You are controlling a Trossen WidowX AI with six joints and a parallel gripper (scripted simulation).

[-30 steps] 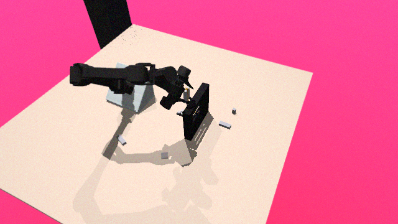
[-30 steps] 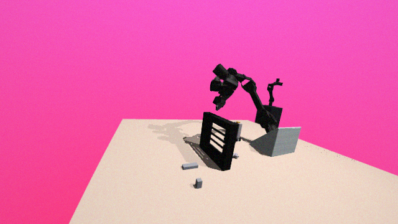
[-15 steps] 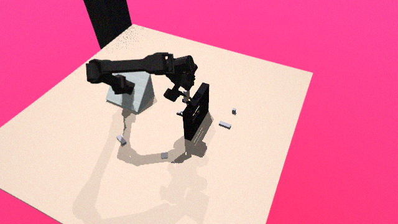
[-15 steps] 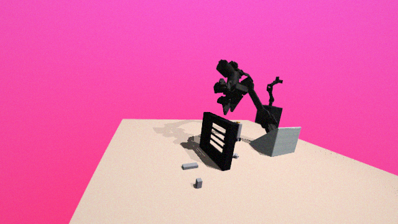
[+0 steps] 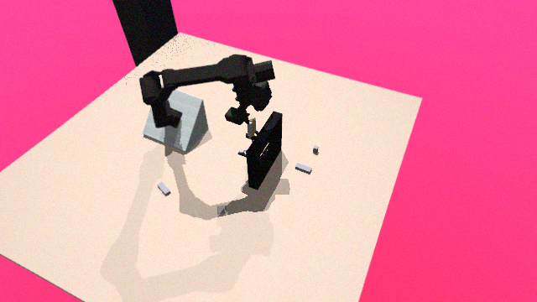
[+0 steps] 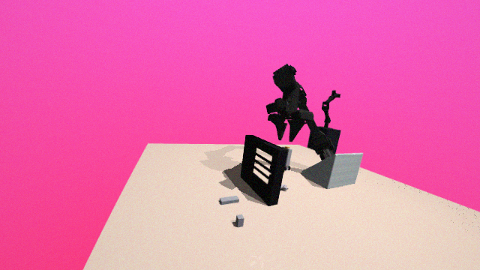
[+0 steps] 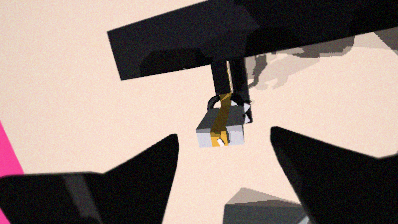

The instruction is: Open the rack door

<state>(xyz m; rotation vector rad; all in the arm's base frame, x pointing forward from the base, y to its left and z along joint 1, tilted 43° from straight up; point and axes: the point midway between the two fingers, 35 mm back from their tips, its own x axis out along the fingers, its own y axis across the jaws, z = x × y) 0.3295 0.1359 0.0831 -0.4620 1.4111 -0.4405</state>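
Now: the handle 9 cm below my gripper tip, 2 cm behind it and 1 cm to the left of it.
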